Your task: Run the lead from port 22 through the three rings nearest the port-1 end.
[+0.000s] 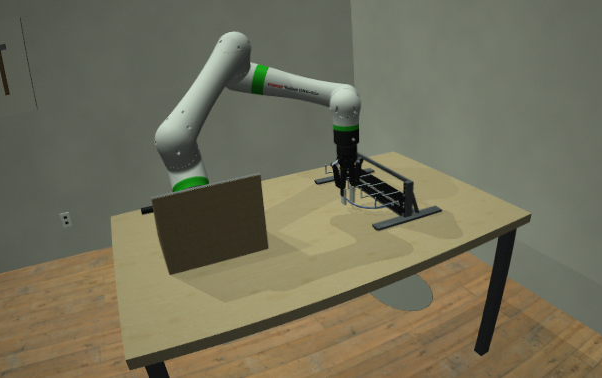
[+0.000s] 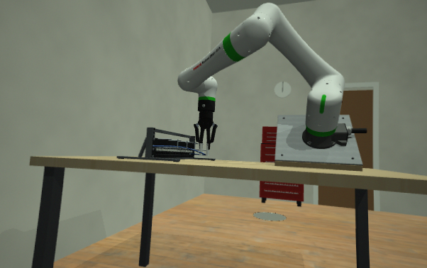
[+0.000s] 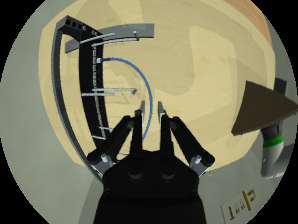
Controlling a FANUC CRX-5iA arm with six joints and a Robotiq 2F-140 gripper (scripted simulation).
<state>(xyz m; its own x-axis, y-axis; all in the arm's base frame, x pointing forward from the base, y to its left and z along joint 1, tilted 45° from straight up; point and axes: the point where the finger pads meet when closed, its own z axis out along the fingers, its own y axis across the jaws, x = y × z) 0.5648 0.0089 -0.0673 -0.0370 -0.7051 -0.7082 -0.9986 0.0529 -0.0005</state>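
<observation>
My hand is 15 cm short of the black rack, 4 cm to the right of it and 1 cm below it.
</observation>
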